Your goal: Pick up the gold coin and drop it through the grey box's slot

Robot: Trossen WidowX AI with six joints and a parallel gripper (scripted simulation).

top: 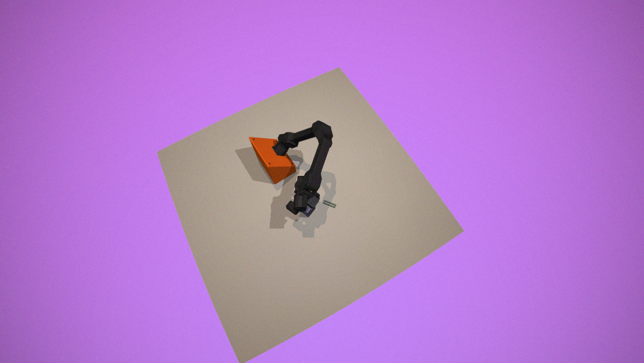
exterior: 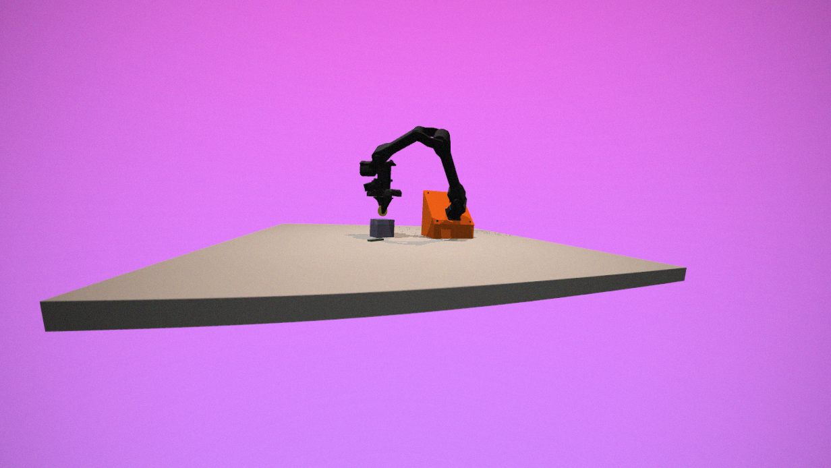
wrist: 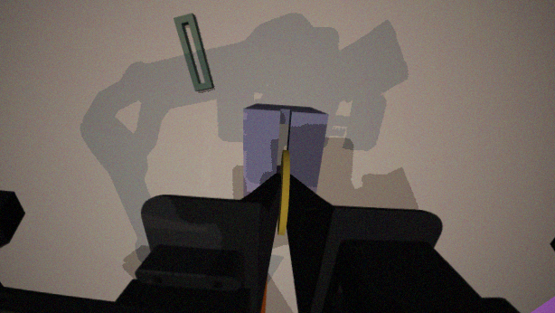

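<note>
Right now my gripper tip is 10 mm below the gold coin.
</note>
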